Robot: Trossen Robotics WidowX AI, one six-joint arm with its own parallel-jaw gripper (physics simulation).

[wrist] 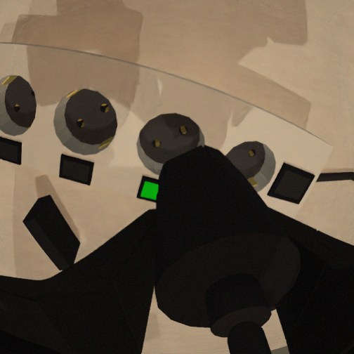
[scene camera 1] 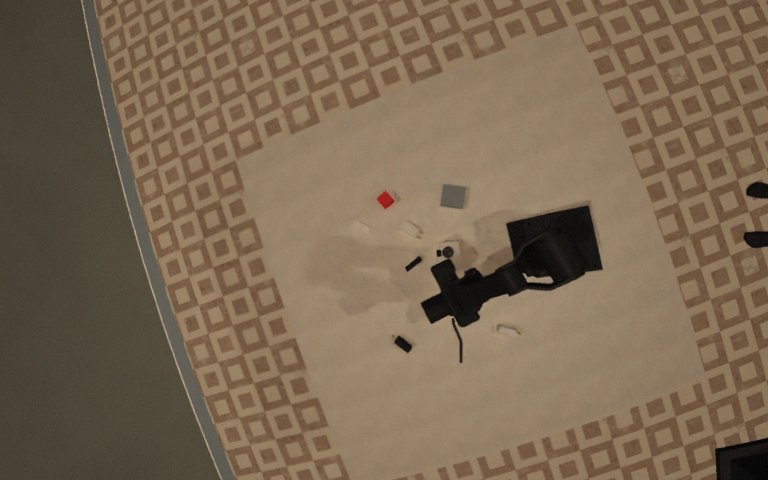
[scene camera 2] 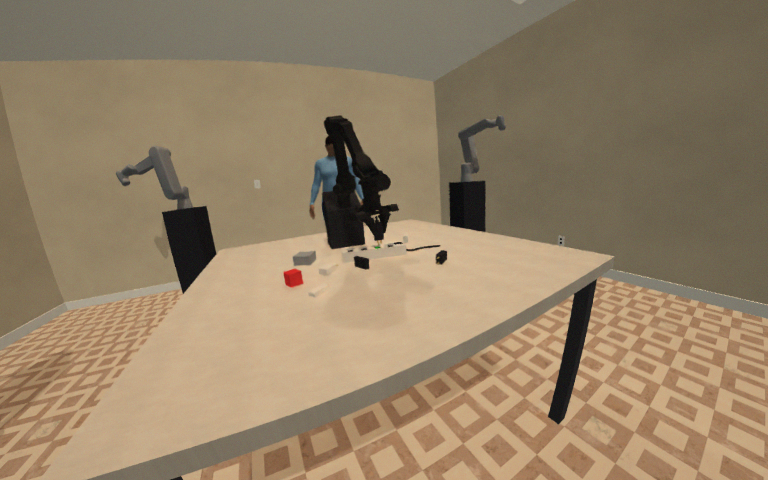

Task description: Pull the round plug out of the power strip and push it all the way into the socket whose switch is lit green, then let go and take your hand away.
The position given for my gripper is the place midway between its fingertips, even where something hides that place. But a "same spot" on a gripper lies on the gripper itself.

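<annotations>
My gripper: visible in the wrist view (pixel 205 216), scene camera 1, scene camera 2. Same spot on the gripper: (scene camera 1: pixel 444 272) and (scene camera 2: pixel 357 212).
</annotations>
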